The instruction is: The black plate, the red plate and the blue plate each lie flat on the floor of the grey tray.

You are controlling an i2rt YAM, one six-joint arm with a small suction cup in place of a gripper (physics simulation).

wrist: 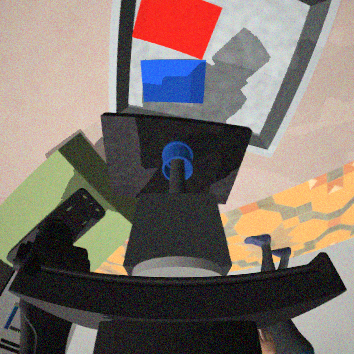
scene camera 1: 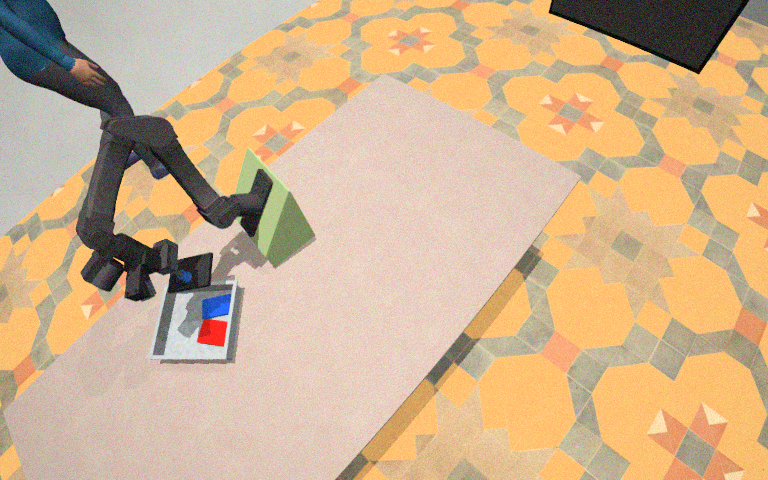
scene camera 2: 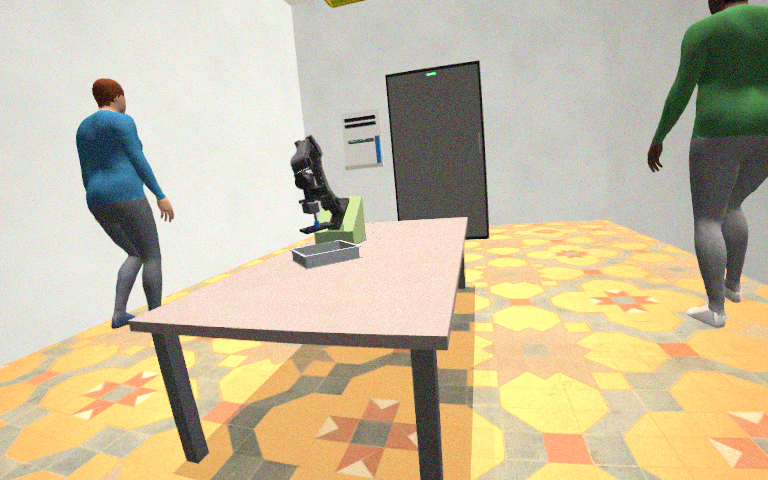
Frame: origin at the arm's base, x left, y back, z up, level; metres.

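Seen in the pictures: hand, tool point: [wrist: 176, 148] [scene camera 1: 190, 278] [scene camera 2: 318, 229]; arm's base, link origin: [wrist: 55, 233] [scene camera 1: 257, 203] [scene camera 2: 339, 213].
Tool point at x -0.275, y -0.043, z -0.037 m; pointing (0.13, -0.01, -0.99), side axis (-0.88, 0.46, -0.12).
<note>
Pixels of each thing's top centre, then the offset from my tool point to it. Level surfaces: height alone.
- black plate, top centre: [wrist: 170, 173] [scene camera 1: 187, 270] [scene camera 2: 316, 224] dx +0.010, dy +0.011, dz +0.022 m
- grey tray, top centre: [wrist: 213, 50] [scene camera 1: 192, 319] [scene camera 2: 324, 247] dx -0.071, dy -0.066, dz -0.069 m
- blue plate, top centre: [wrist: 172, 81] [scene camera 1: 215, 306] dx -0.006, dy -0.054, dz -0.106 m
- red plate, top centre: [wrist: 174, 20] [scene camera 1: 214, 332] dx -0.046, dy -0.123, dz -0.106 m
- pink table, surface height: dz -0.119 m
My suction cup [scene camera 1: 184, 276] [scene camera 2: 317, 225] [wrist: 177, 161] is blue and is shut on the black plate [scene camera 1: 199, 270] [scene camera 2: 307, 230] [wrist: 120, 150], which hangs from it in the air, above the tray's edge nearest the green wedge. The grey tray [scene camera 1: 192, 357] [scene camera 2: 328, 258] [wrist: 113, 60] stands on the table. The blue plate [scene camera 1: 217, 306] [wrist: 175, 75] and the red plate [scene camera 1: 212, 332] [wrist: 175, 25] lie flat on its floor, next to each other along one side. In the scene camera 2 view the tray's wall hides both.
The green wedge [scene camera 1: 288, 232] [scene camera 2: 353, 217] [wrist: 30, 200] bearing the arm's base stands on the pink table [scene camera 1: 396, 226] [scene camera 2: 339, 300] close to the tray. A person in blue [scene camera 2: 113, 158] stands beyond the table's left side, and one in green [scene camera 2: 727, 73] at the right.
</note>
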